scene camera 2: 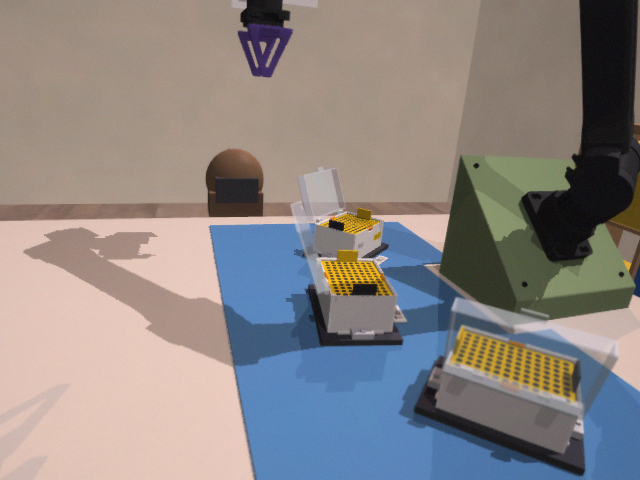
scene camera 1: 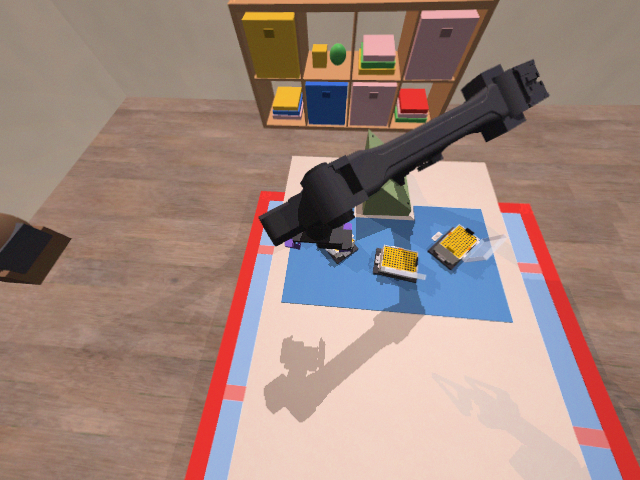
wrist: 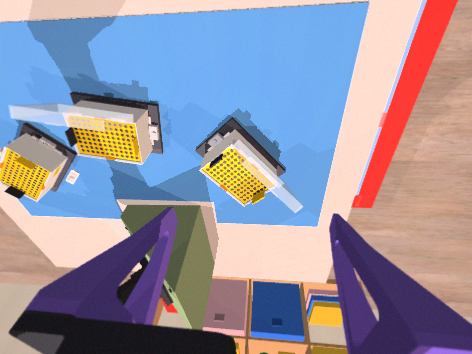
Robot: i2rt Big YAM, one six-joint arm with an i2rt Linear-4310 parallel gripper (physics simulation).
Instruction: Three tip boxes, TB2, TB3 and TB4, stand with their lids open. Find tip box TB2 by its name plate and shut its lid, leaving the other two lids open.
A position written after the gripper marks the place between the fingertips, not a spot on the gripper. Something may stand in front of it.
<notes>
In view: the gripper [scene camera 2: 261, 76], a clear lid [scene camera 2: 561, 369], a clear lid [scene camera 2: 321, 192] and a clear lid [scene camera 2: 303, 229].
The gripper is seen too in scene camera 1 [scene camera 1: 319, 248] and in the wrist view [wrist: 250, 216].
</notes>
